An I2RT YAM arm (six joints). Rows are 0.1 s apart.
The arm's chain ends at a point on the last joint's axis. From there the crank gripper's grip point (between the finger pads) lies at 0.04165 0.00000 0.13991 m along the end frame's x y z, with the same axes.
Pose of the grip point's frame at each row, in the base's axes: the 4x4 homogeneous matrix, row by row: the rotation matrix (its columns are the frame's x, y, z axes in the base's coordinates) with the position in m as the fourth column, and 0 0 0 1 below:
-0.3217 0.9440 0.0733 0.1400; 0.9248 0.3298 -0.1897 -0.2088; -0.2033 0.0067 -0.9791 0.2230; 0 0 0 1
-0.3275 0.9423 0.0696 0.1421; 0.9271 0.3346 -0.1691 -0.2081; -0.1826 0.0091 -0.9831 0.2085; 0 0 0 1
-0.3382 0.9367 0.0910 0.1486; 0.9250 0.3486 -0.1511 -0.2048; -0.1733 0.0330 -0.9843 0.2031; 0 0 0 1
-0.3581 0.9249 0.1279 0.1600; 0.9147 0.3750 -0.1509 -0.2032; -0.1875 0.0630 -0.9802 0.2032; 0 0 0 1
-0.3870 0.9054 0.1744 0.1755; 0.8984 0.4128 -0.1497 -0.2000; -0.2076 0.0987 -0.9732 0.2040; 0 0 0 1
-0.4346 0.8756 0.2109 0.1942; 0.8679 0.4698 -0.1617 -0.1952; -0.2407 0.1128 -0.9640 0.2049; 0 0 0 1
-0.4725 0.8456 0.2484 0.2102; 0.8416 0.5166 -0.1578 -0.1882; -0.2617 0.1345 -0.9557 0.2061; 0 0 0 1
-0.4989 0.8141 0.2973 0.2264; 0.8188 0.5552 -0.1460 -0.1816; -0.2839 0.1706 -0.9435 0.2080; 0 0 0 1
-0.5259 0.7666 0.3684 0.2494; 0.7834 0.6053 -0.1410 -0.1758; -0.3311 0.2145 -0.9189 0.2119; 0 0 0 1
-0.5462 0.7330 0.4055 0.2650; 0.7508 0.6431 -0.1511 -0.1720; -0.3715 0.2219 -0.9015 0.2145; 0 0 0 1
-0.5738 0.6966 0.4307 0.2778; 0.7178 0.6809 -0.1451 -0.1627; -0.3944 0.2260 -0.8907 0.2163; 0 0 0 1
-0.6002 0.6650 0.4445 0.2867; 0.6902 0.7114 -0.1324 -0.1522; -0.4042 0.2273 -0.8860 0.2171; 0 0 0 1
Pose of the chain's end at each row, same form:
-0.3217 0.9440 0.0733 0.1431; 0.9248 0.3298 -0.1897 -0.2208; -0.2033 0.0067 -0.9791 0.3685; 0 0 0 1
-0.3275 0.9423 0.0696 0.1460; 0.9271 0.3346 -0.1691 -0.2231; -0.1826 0.0091 -0.9831 0.3537; 0 0 0 1
-0.3382 0.9367 0.0910 0.1500; 0.9250 0.3486 -0.1511 -0.2222; -0.1733 0.0330 -0.9843 0.3480; 0 0 0 1
-0.3581 0.9249 0.1279 0.1570; 0.9147 0.3750 -0.1509 -0.2202; -0.1875 0.0630 -0.9802 0.3481; 0 0 0 1
-0.3870 0.9054 0.1744 0.1672; 0.8984 0.4128 -0.1497 -0.2165; -0.2076 0.0987 -0.9732 0.3488; 0 0 0 1
-0.4346 0.8756 0.2109 0.1828; 0.8679 0.4698 -0.1617 -0.2087; -0.2407 0.1128 -0.9640 0.3498; 0 0 0 1
-0.4725 0.8456 0.2484 0.1951; 0.8416 0.5166 -0.1578 -0.2012; -0.2617 0.1345 -0.9557 0.3507; 0 0 0 1
-0.4989 0.8141 0.2973 0.2056; 0.8188 0.5552 -0.1460 -0.1953; -0.2839 0.1706 -0.9435 0.3518; 0 0 0 1
-0.5259 0.7666 0.3684 0.2198; 0.7834 0.6053 -0.1410 -0.1887; -0.3311 0.2145 -0.9189 0.3543; 0 0 0 1
-0.5462 0.7330 0.4055 0.2310; 0.7508 0.6431 -0.1511 -0.1821; -0.3715 0.2219 -0.9015 0.3561; 0 0 0 1
-0.5738 0.6966 0.4307 0.2414; 0.7178 0.6809 -0.1451 -0.1723; -0.3944 0.2260 -0.8907 0.3573; 0 0 0 1
-0.6002 0.6650 0.4445 0.2495; 0.6902 0.7114 -0.1324 -0.1624; -0.4042 0.2273 -0.8860 0.3579; 0 0 0 1

